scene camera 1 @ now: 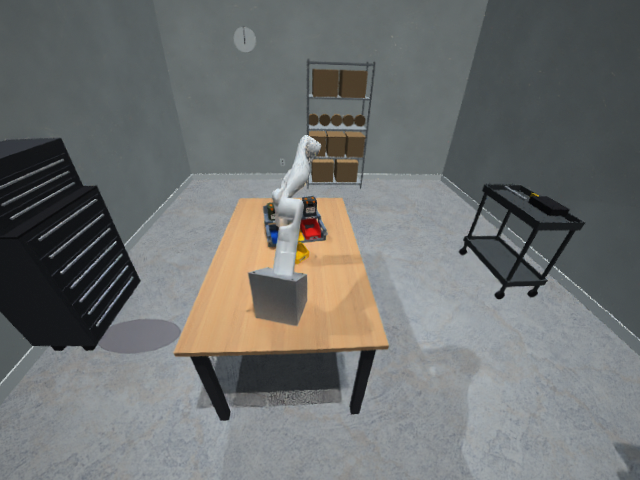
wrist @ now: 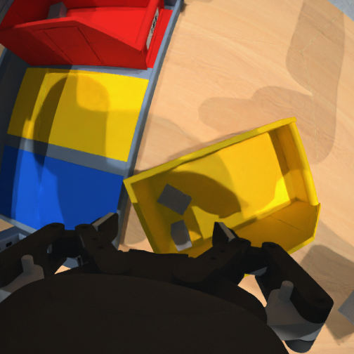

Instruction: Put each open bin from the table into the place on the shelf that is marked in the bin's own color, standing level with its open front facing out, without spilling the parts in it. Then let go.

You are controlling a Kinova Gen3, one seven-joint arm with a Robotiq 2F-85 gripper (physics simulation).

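Places are measured from the arm's base along level axes (x ahead, y left, z up), in metres.
Pixels of known places: arm's base, origin of its link: [scene camera 1: 283, 272].
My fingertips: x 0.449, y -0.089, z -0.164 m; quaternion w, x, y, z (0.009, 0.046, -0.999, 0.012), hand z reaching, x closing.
Observation:
Ahead of a thing's pixels: the offset from my fingertips to its middle. "spot": to the spot under its first point.
A yellow bin @[spot: 0.071 m back, 0.093 m right, 0.039 m down] [scene camera 1: 301, 253] [wrist: 250, 175] stands on the table in front of the shelf, turned at an angle to it. Two grey parts [wrist: 174, 199] [wrist: 181, 235] lie in it. The shelf @[spot: 0.031 m ahead, 0.269 m right, 0.014 m up] [scene camera 1: 323, 233] [wrist: 90, 159] has a yellow place [wrist: 100, 120] and a blue place [wrist: 65, 190] with no bin on them. A red bin @[spot: 0.181 m ahead, 0.232 m right, 0.030 m down] [scene camera 1: 311, 228] [wrist: 110, 27] with a grey part stands in the shelf beside the yellow place. My gripper [wrist: 164, 228] is open above the bin's near left corner, one finger over the bin, the other over the shelf's edge. The arm hides it in the scene view.
Dark boxes with orange tops @[spot: 0.187 m ahead, 0.219 m right, 0.141 m up] [scene camera 1: 309, 206] stand on the shelf's back part. The arm's grey base block [scene camera 1: 279, 297] stands nearer the table's front. A black cart [scene camera 1: 560, 225] is at the right, a black drawer cabinet [scene camera 1: 67, 248] at the left, and a tall rack [scene camera 1: 341, 98] behind.

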